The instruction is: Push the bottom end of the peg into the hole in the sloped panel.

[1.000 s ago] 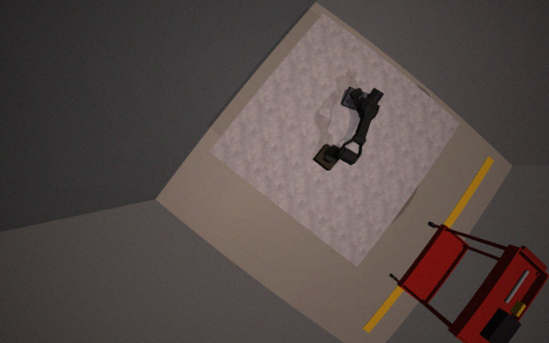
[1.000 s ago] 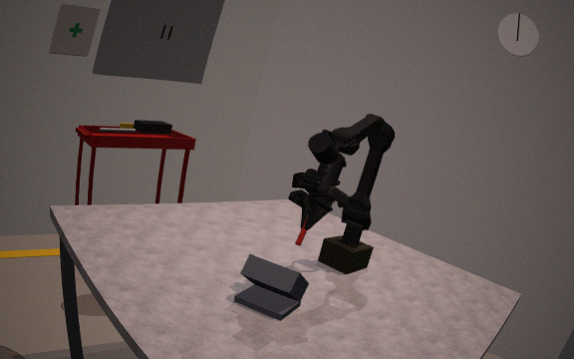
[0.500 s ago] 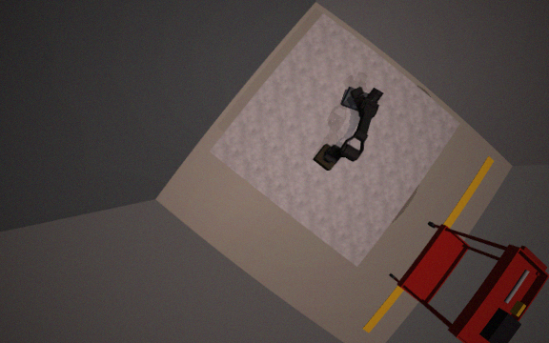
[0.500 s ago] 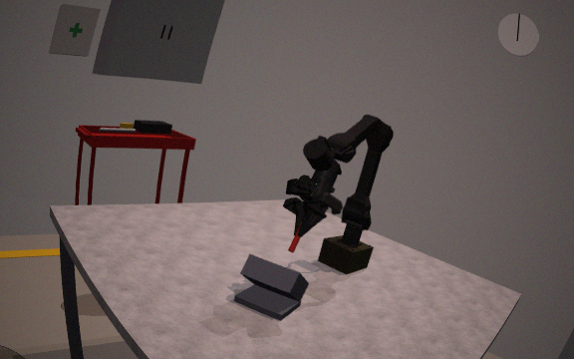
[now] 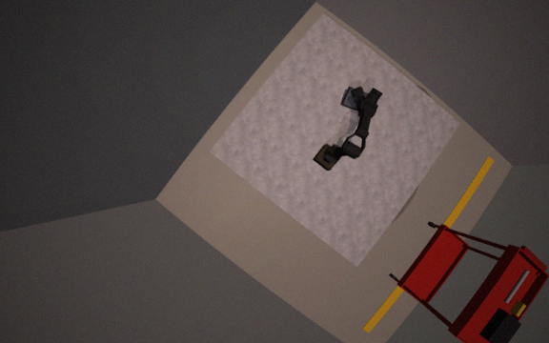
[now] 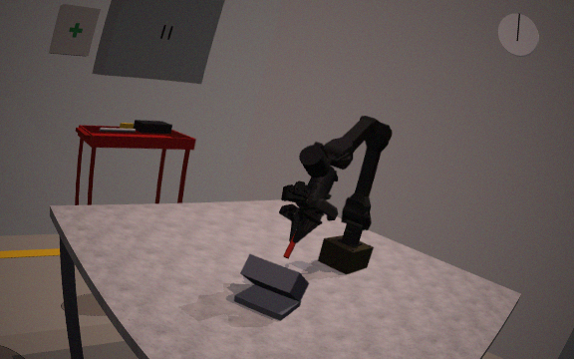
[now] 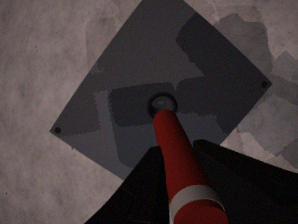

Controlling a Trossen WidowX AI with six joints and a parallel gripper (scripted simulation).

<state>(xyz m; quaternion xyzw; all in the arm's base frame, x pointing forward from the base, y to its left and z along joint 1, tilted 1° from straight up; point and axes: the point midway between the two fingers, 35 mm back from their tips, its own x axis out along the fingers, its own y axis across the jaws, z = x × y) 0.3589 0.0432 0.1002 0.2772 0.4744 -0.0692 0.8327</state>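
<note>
Now: the sloped panel 50 mm ahead of my gripper tip, 10 mm to the left of it and 90 mm below it. The rest, counted from my gripper tip: red peg: 10 mm behind, 10 mm above.
</note>
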